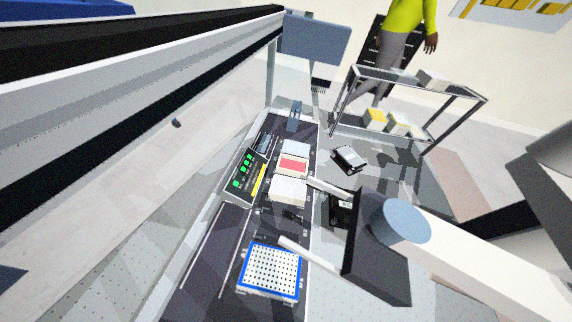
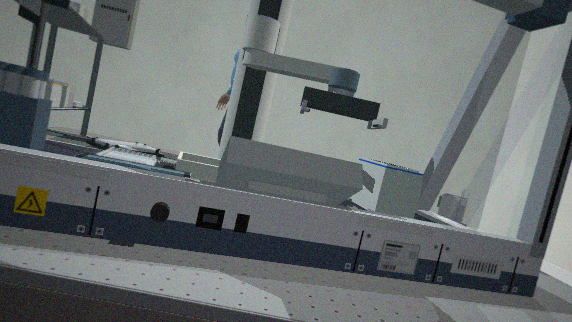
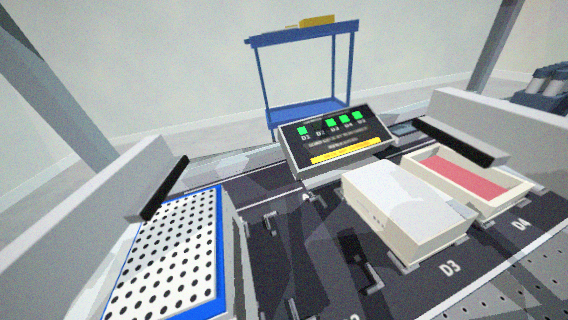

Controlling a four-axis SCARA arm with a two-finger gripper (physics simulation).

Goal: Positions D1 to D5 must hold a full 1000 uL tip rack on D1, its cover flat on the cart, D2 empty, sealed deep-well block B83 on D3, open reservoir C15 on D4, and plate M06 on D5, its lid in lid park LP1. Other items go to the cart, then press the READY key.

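Places are measured from the arm's base along level axes (x ahead, y left, z up), in millimetres.
Pixels of known places: gripper, between the fingertips: (image 1: 295,204) (image 2: 344,113) (image 3: 297,127).
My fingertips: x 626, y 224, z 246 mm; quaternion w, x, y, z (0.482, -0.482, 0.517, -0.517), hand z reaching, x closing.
Observation:
Ahead of a thing's pixels: the offset from my fingertips to its middle. "*": to the spot under its first point.
My gripper (image 1: 295,210) (image 2: 341,116) (image 3: 297,127) is open and empty, above the deck between the tip rack and the D3 block. The tip rack @[2 mm back, 116 mm left, 127 mm down] (image 1: 271,270) (image 2: 400,190) (image 3: 172,250), white with a blue rim and dark holes, sits on D1. D2 holds no labware. A cream block with a pale top @[40 mm ahead, 129 mm right, 152 mm down] (image 1: 288,190) (image 3: 400,200) is on D3; its label is unreadable. An open reservoir with red contents @[65 mm ahead, 250 mm right, 160 mm down] (image 1: 293,166) (image 3: 462,177) is on D4. A pale plate @[87 mm ahead, 372 mm right, 169 mm down] (image 1: 296,148) is on D5. The panel @[* 180 mm ahead, 84 mm right, 106 mm down] (image 1: 246,176) (image 3: 337,135) shows green at D1, D3, D4, D5 and a yellow bar.
A black box @[181 mm back, 186 mm right, 205 mm down] (image 1: 340,215) and a tilted black holder with a silver top @[170 mm back, 466 mm right, 179 mm down] (image 1: 349,158) stand beside the deck. A blue cart (image 3: 280,39) carrying yellow items is behind the panel. A steel-framed shelf cart (image 1: 355,72) holds boxes; a person in yellow (image 1: 407,15) is behind it.

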